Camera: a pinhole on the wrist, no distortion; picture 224 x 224 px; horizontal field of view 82.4 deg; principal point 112.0 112.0 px. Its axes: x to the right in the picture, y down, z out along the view. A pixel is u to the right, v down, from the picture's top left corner.
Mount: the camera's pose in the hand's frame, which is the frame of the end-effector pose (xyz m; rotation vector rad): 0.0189 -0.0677 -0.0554 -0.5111 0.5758 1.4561
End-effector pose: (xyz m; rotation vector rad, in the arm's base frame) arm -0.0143 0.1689 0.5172 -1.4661 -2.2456 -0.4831
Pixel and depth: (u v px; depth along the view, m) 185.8 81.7 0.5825
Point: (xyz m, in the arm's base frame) 0.4005 0.6210 0.5075
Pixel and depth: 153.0 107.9 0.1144
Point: 0.0047 0.2091 0.5274
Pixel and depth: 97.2 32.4 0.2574
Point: -0.0463 0.4213 0.4861
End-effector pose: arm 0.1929 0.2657 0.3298 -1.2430 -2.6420 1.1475
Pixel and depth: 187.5 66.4 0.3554
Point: 0.2622 0.4626 0.0298
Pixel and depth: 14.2 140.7 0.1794
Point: 0.1166 0.1272 0.2430
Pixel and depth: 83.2 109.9 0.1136
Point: 0.1513 0.2477 0.2962
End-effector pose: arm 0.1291 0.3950 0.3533 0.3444 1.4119 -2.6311
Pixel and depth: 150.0 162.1 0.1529
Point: 0.1703 0.3295 0.3246
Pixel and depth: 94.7 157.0 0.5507
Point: 0.2682 -0.0843 0.4232
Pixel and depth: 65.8 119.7 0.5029
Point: 0.0847 -0.0429 0.4947
